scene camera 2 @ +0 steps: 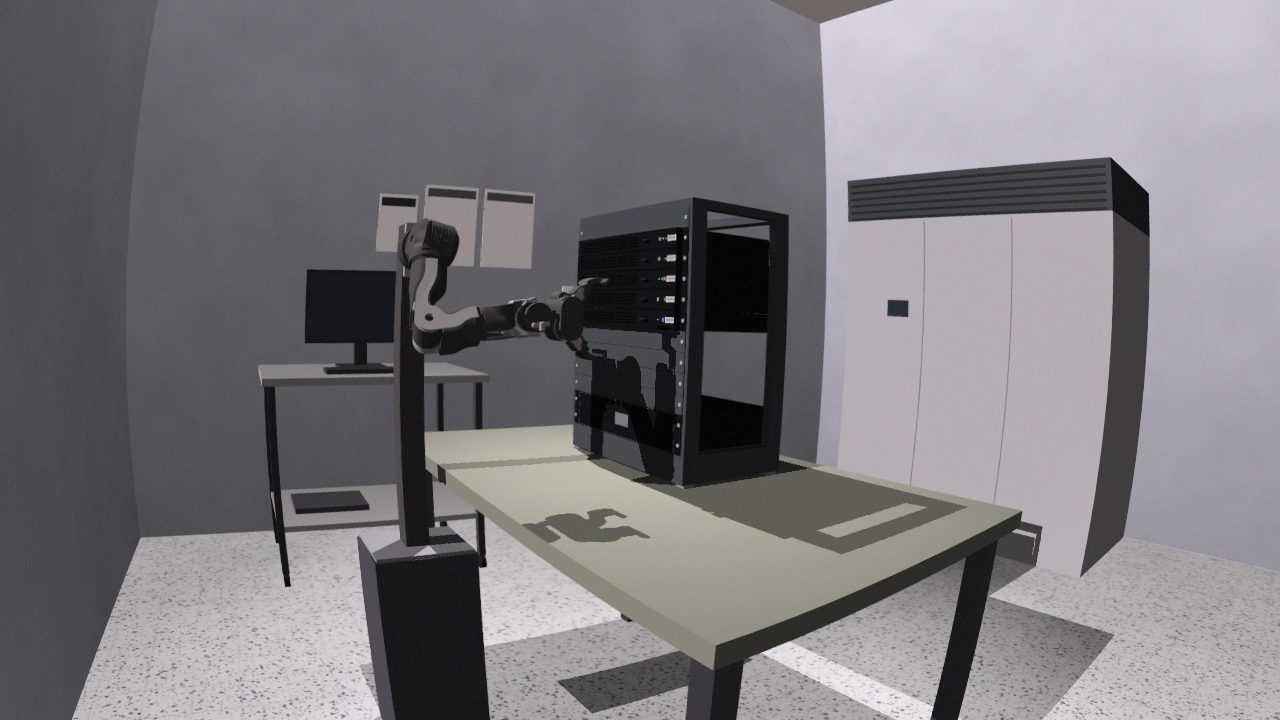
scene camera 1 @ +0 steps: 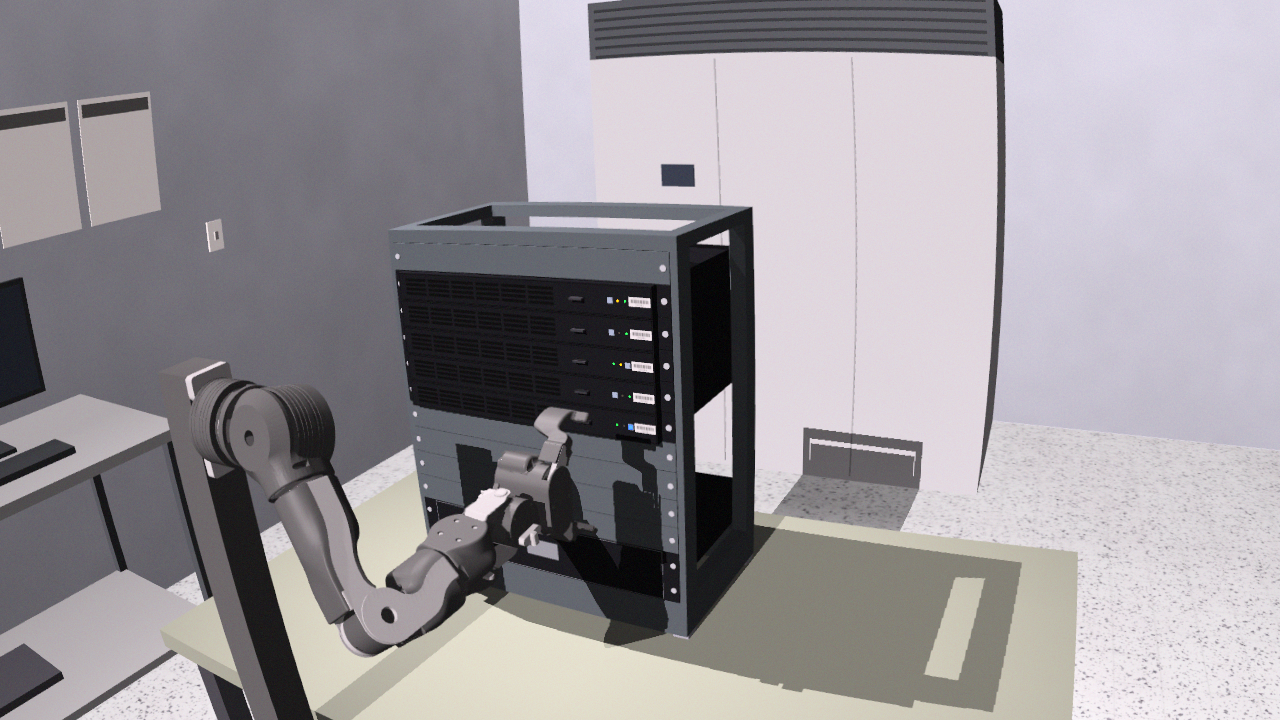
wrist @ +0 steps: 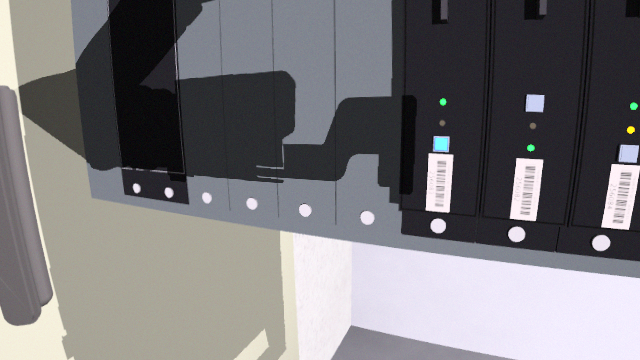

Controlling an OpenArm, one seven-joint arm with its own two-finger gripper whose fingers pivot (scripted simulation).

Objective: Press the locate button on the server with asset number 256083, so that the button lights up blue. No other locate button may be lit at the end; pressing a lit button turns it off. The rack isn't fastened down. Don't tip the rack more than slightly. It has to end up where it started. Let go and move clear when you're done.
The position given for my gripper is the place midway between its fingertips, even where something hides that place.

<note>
In view: my gripper [scene camera 1: 575, 470] and an arm post [scene camera 1: 222, 513].
My gripper shows as well in scene camera 2 [scene camera 2: 602, 319]. The arm post also shows in scene camera 2 [scene camera 2: 409, 433].
</note>
